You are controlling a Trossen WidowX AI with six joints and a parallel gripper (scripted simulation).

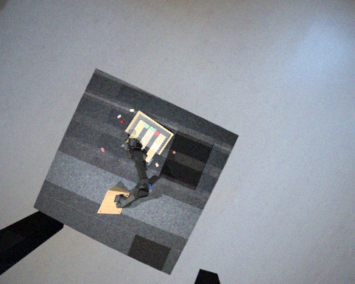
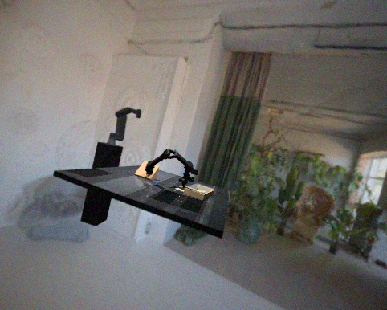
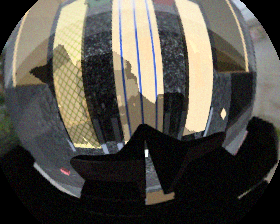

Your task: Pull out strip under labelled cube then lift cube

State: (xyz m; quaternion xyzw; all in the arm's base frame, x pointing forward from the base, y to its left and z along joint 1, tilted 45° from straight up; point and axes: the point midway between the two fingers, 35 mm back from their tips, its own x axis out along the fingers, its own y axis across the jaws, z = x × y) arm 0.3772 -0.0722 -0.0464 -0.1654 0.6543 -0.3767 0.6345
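The strip lies 100 mm ahead of my gripper tip and 30 mm to the right of it.
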